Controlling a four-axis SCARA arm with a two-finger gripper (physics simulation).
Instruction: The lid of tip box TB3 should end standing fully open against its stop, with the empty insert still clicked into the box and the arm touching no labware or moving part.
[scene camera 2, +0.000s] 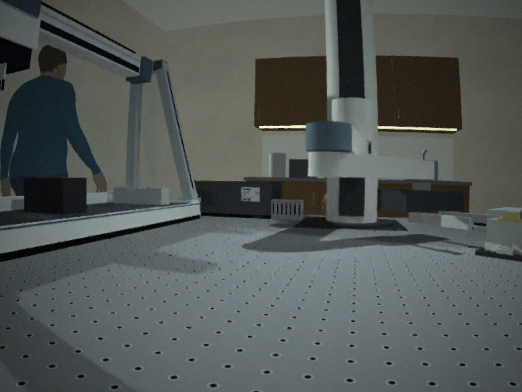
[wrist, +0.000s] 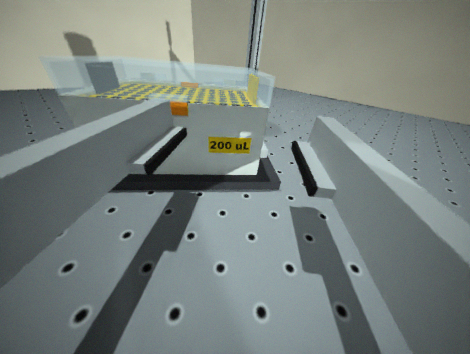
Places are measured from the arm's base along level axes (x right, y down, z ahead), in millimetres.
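Where they show: gripper, fingertip midpoint: (scene camera 2: 484, 222) (wrist: 240, 124); arm's base at its link origin: (scene camera 2: 351, 227).
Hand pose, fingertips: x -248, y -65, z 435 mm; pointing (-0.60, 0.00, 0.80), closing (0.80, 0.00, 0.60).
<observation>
Things, the pixels of their top centre, and the offset from my fingertips. "pt": a spot on its surface instead. Level surfaces: height alone.
- Tip box TB3 at its top centre: (wrist: 180, 63) (scene camera 2: 520, 209) dx -66, dy -25, dz +5 mm
- yellow insert at a spot on its surface: (wrist: 220, 96) pt dx -49, dy -5, dz +29 mm
- orange latch at its top centre: (wrist: 172, 100) dx -36, dy -8, dz -22 mm
- perforated table at its surface level: dy +52 mm
- black block at a spot on its surface: (scene camera 2: 55, 195) pt dx +785, dy -32, dz +130 mm
- small slotted rack at a spot on its surface: (scene camera 2: 287, 201) pt dx +447, dy -3, dz -480 mm
Tip box TB3 (scene camera 2: 504, 236) (wrist: 220, 125), pale with a yellow "200 uL" label, stands on a dark base at the right edge of the scene view and beyond the fingers in the wrist view. Its clear lid (wrist: 150, 70) looks down over the top, not upright. The yellow insert (wrist: 220, 96) with its grid of holes shows through the lid, at the box's rim. An orange latch (wrist: 179, 108) is at the front. My gripper (wrist: 240, 124) is shut with nothing held; a gap remains between its pads. It is in front of the box, the left finger overlapping the box's left part in view. Contact cannot be told.
The arm column (scene camera 2: 351, 200) stands at the back of the perforated table (scene camera 2: 260, 310). A gantry frame (scene camera 2: 172, 130) with a black block (scene camera 2: 55, 195) on its deck is at left, a person (scene camera 2: 42, 125) behind it. A small slotted rack (scene camera 2: 287, 201) stands left of the column.
</observation>
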